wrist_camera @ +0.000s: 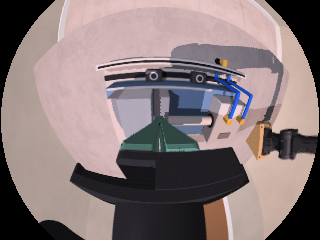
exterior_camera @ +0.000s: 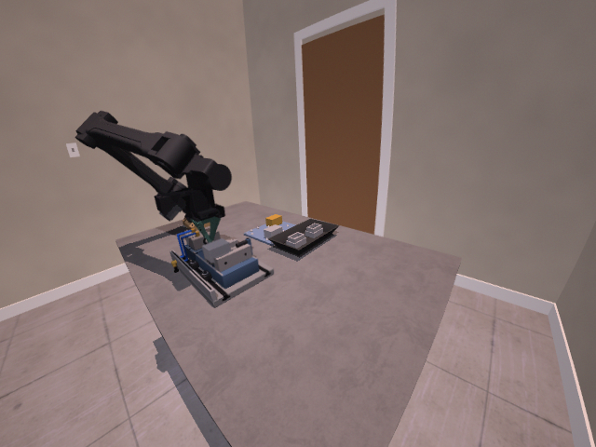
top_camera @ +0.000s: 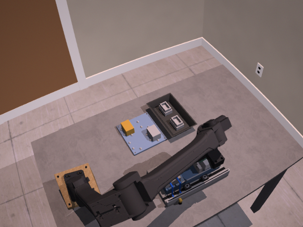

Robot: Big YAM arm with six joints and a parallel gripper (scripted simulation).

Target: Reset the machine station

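The blue vise is 4 cm behind my hand, 2 cm to the left of it and 8 cm below it. Also, from my hand: gray rail: 3 cm behind, 7 cm to the right, 9 cm below; then yellow brass blank: 20 cm behind, 34 cm to the left, 10 cm below.
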